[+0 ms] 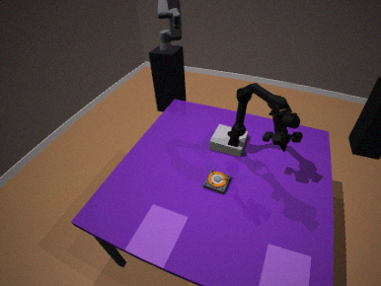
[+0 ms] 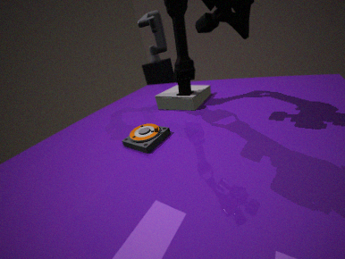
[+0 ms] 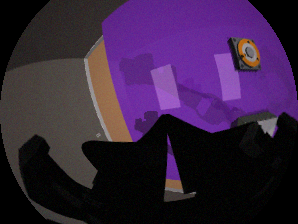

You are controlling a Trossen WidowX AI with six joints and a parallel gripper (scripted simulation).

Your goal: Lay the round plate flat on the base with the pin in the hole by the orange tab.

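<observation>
The grey square base lies 32 cm to the right of my gripper tip, 23 cm below it and 10 cm ahead of it.
</observation>
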